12 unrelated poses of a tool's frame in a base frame.
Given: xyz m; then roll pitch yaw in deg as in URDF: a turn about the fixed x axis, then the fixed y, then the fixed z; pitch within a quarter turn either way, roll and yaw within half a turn.
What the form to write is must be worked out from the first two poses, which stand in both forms.
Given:
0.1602 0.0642 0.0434 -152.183 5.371 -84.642
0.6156 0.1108 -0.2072 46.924 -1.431 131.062
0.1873 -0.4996 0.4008 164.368 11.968 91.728
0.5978 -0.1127 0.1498 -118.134 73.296 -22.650
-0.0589 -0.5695 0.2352 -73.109 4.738 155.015
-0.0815 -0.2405 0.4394 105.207 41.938 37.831
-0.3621 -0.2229 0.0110 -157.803 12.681 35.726
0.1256 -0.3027 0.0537 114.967 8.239 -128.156
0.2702 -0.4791 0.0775 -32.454 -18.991 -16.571
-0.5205 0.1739 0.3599 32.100 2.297 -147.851
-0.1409 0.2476 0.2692 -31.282 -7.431 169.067
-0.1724 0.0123 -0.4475 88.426 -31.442 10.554
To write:
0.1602 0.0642 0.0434 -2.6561 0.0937 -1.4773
0.6156 0.1108 -0.2072 0.8190 -0.0250 2.2875
0.1873 -0.4996 0.4008 2.8688 0.2089 1.6010
0.5978 -0.1127 0.1498 -2.0618 1.2793 -0.3953
-0.0589 -0.5695 0.2352 -1.2760 0.0827 2.7055
-0.0815 -0.2405 0.4394 1.8362 0.7320 0.6603
-0.3621 -0.2229 0.0110 -2.7542 0.2213 0.6235
0.1256 -0.3027 0.0537 2.0066 0.1438 -2.2367
0.2702 -0.4791 0.0775 -0.5664 -0.3315 -0.2892
-0.5205 0.1739 0.3599 0.5603 0.0401 -2.5805
-0.1409 0.2476 0.2692 -0.5460 -0.1297 2.9508
-0.1724 0.0123 -0.4475 1.5433 -0.5488 0.1842

